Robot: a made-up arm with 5 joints. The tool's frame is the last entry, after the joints. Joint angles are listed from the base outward. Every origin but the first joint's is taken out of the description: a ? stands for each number. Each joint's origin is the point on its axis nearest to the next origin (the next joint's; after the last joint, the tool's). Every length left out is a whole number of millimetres.
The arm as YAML. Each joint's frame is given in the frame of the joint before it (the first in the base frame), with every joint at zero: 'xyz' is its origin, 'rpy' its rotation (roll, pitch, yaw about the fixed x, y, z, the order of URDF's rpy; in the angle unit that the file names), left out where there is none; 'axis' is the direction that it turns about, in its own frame. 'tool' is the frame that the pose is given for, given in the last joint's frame.
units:
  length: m
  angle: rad
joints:
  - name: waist
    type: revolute
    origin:
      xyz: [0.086, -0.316, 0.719]
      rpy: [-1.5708, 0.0, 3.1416]
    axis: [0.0, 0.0, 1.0]
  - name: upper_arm
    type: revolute
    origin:
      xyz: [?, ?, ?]
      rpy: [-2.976, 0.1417, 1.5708]
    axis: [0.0, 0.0, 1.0]
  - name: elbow
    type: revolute
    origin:
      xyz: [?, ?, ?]
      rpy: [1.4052, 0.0, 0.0]
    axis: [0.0, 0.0, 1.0]
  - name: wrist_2
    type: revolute
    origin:
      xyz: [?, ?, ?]
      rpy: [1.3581, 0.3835, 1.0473]
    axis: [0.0, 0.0, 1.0]
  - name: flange
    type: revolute
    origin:
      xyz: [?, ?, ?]
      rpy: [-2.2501, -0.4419, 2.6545]
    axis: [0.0, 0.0, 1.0]
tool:
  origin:
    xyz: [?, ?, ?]
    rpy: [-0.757, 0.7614, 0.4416]
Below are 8 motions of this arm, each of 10 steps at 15 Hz.
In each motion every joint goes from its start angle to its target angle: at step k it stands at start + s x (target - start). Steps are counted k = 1, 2, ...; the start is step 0. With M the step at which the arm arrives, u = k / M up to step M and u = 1 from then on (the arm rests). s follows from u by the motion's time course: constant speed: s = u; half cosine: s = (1 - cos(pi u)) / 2; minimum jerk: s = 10 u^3 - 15 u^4 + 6 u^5.
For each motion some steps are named. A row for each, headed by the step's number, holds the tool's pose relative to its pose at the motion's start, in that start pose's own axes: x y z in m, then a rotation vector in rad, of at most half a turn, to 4 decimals.
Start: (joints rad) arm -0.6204 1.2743 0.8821 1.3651 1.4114
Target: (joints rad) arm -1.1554 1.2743 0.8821 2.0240 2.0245
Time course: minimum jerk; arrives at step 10
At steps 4, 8, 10:
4: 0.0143 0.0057 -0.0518 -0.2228 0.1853 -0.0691
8: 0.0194 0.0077 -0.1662 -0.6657 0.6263 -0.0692
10: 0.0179 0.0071 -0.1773 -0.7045 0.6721 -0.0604

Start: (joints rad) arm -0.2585 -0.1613 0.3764 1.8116 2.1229
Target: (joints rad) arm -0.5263 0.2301 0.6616 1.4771 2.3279
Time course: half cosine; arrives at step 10
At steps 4, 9, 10:
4: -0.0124 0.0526 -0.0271 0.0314 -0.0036 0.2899
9: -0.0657 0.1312 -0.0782 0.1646 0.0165 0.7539
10: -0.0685 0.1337 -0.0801 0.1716 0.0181 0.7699

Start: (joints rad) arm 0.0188 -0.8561 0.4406 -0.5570 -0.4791
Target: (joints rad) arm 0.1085 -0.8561 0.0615 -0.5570 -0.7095
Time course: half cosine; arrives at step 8
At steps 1, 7, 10:
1: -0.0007 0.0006 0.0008 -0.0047 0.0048 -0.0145
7: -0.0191 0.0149 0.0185 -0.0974 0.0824 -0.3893
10: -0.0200 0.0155 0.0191 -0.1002 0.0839 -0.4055

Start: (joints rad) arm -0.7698 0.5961 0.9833 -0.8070 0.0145
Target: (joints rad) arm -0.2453 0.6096 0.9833 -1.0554 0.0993
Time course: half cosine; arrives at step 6
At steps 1, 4, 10:
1: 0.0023 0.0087 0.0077 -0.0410 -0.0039 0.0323
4: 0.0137 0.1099 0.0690 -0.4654 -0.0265 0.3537
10: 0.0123 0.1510 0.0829 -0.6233 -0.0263 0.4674

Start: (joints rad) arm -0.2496 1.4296 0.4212 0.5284 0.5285
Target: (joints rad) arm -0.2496 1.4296 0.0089 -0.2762 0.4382
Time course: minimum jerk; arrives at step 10
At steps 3, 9, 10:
3: 0.0018 0.0040 0.0021 -0.0768 0.0226 0.1241
9: 0.0085 0.0290 0.0055 -0.4746 0.2763 0.7153
10: 0.0086 0.0293 0.0055 -0.4787 0.2801 0.7210

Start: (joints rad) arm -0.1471 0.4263 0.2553 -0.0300 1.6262
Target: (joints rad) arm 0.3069 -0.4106 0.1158 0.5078 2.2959
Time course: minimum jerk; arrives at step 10
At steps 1, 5, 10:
1: 0.0003 -0.0010 0.0024 -0.0159 -0.0018 0.0000
5: 0.0044 -0.0192 0.1425 -0.9299 -0.0640 -0.0255
10: -0.0112 0.0328 0.2588 -1.8372 -0.0076 -0.1439

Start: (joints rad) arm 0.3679 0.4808 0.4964 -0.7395 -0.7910
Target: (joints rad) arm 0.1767 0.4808 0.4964 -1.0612 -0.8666
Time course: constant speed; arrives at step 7
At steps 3, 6, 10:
3: 0.0229 -0.0129 -0.0094 -0.0447 0.1334 0.0217
6: 0.0448 -0.0254 -0.0215 -0.0889 0.2645 0.0501
10: 0.0519 -0.0294 -0.0261 -0.1036 0.3076 0.0611

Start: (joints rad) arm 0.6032 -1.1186 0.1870 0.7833 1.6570
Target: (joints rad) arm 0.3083 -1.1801 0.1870 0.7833 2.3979
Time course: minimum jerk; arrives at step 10
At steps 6, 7, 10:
6: -0.0154 0.0419 -0.0108 -0.2551 -0.2132 0.3929
7: -0.0204 0.0503 -0.0136 -0.3060 -0.2708 0.4805
10: -0.0261 0.0587 -0.0166 -0.3572 -0.3356 0.5718

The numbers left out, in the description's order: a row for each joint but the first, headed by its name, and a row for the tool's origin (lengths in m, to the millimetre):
upper_arm: -0.045 0.04 0.0
elbow: -0.078 -0.229 0.0
wrist_2: -0.023 -0.019 0.0
flange: -0.013 -0.018 0.0
tool: 0.018 0.036 0.0

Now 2 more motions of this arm.
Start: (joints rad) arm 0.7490 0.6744 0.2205 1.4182 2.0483
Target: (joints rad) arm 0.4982 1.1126 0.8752 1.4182 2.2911
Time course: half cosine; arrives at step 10
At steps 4, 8, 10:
4: -0.0060 0.0543 -0.0293 0.2112 0.1310 0.1908
8: -0.0443 0.1401 -0.0673 0.5384 0.4004 0.4500
10: -0.0541 0.1537 -0.0723 0.5912 0.4535 0.4874

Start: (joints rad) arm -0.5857 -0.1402 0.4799 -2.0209 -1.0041
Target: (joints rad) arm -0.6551 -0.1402 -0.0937 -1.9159 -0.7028
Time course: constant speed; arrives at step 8
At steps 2, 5, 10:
2: 0.0041 0.0001 -0.0010 -0.0138 0.0919 -0.0058
5: 0.0107 0.0005 -0.0022 -0.0342 0.2305 -0.0094
10: 0.0180 0.0011 -0.0031 -0.0546 0.3700 -0.0074

